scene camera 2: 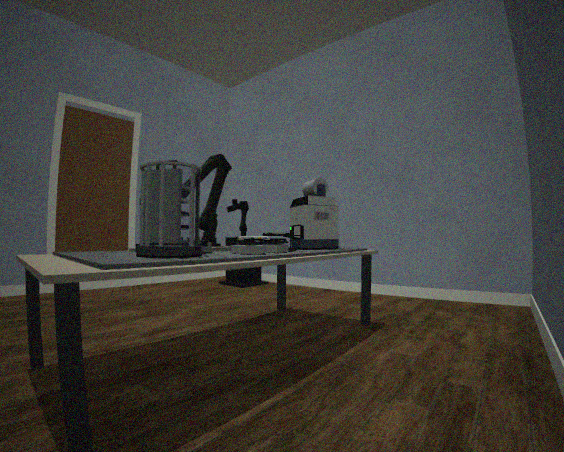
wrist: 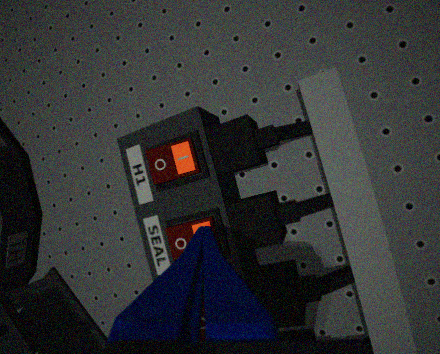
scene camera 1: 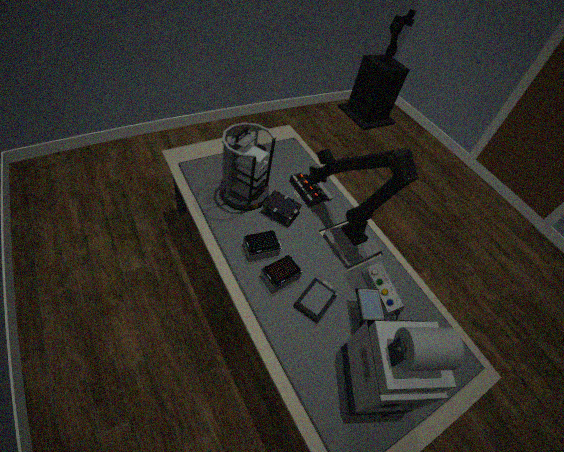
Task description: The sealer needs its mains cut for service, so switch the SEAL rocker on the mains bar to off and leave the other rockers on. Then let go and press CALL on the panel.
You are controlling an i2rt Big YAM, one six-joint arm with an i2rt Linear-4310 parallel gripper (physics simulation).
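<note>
The dark mains bar [scene camera 1: 312, 199] [wrist: 187, 199] lies near the table's long edge, with several orange-lit rockers. In the wrist view, the H1 rocker [wrist: 172, 162] shows its full orange half. The SEAL rocker [wrist: 181, 243] shows its dark red O side and a lit strip of its orange side; the blue fingertips cover the rest. My gripper [wrist: 205, 234] is shut and empty, its tips over the SEAL rocker; whether they touch it I cannot tell. The panel [scene camera 1: 387, 281] has white, green, yellow and blue buttons and stands beyond the arm's base; its labels are unreadable.
A round caged rack [scene camera 1: 230, 170] [scene camera 2: 170, 215] stands near the mains bar. Dark boxes [scene camera 1: 262, 242] [scene camera 1: 282, 270] and a framed tray [scene camera 1: 298, 305] lie mid-table. A white machine with a roll [scene camera 1: 435, 350] [scene camera 2: 322, 220] stands beyond the panel. Plugs and a pale rail [wrist: 350, 200] flank the bar.
</note>
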